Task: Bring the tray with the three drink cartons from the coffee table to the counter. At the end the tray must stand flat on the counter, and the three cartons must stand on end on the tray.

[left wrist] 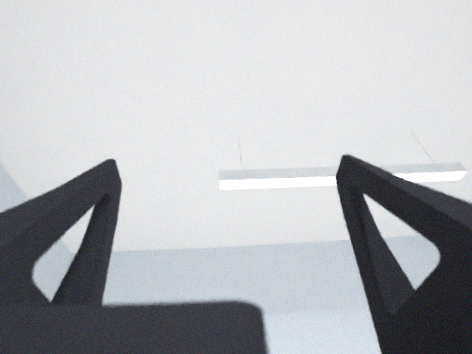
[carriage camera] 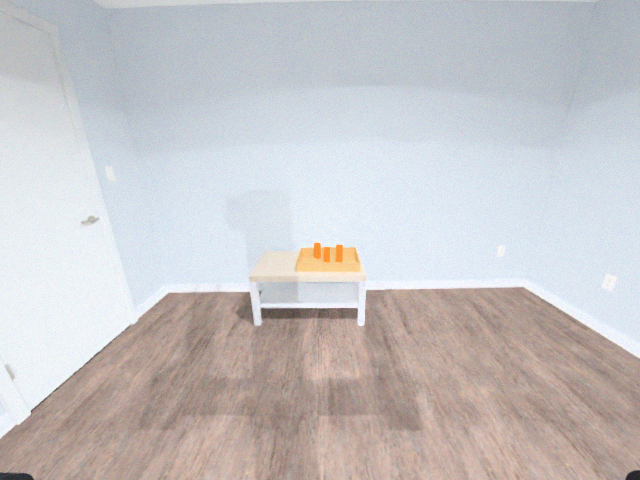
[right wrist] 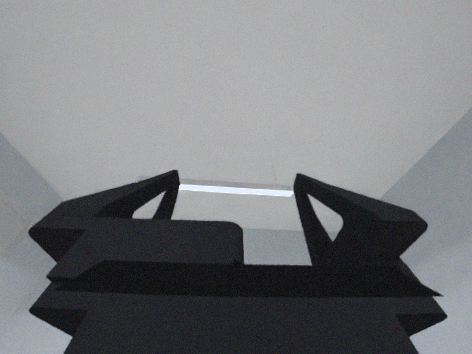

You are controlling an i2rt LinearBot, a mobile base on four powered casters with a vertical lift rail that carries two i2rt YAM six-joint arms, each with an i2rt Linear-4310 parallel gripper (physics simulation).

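Places are measured from the left arm's base along level axes (x ahead, y left, z up), in centimetres.
Pixels of known places: left gripper, fingertip midpoint: (left wrist: 231,168); right gripper, fingertip midpoint: (right wrist: 237,178).
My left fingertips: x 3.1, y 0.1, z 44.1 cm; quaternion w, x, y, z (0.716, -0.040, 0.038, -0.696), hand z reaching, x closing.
Observation:
For each thing: its top centre in the pictures, then the offset to it from my left fingertips. "spot": a spot on its surface instead. Level surfaces: height alone.
- coffee table, surface height: dz -83.3 cm
- yellow-orange tray, top centre: (carriage camera: 328,254) dx +176.9, dy -38.8, dz -75.8 cm
- lever handle, surface spot: (carriage camera: 89,220) spot: dx +141.4, dy +122.8, dz -35.4 cm
- table's left front leg, top centre: (carriage camera: 253,280) dx +155.1, dy +20.4, dz -88.3 cm
- right front leg, top centre: (carriage camera: 362,279) dx +154.0, dy -64.7, dz -88.3 cm
- wood floor, surface height: dz -128.3 cm
The coffee table (carriage camera: 273,260), with a light wooden top and white legs, stands across the room against the far wall in the carriage view. The yellow-orange tray (carriage camera: 328,267) lies flat on the right part of its top. Three orange cartons, a left one (carriage camera: 317,250), a middle one (carriage camera: 326,254) and a right one (carriage camera: 339,253), stand upright on the tray. My left gripper (left wrist: 231,168) is open and empty, pointing up toward the ceiling. My right gripper (right wrist: 237,178) is also open and empty, pointing up. Both are far from the tray. The counter does not show in these views.
A white door (carriage camera: 46,206) with a lever handle (carriage camera: 89,220) is in the left wall. The table's left front leg (carriage camera: 255,304) and right front leg (carriage camera: 361,304) stand on the wood floor (carriage camera: 310,372). A ceiling lamp (left wrist: 277,183) (right wrist: 235,190) hangs overhead in both wrist views.

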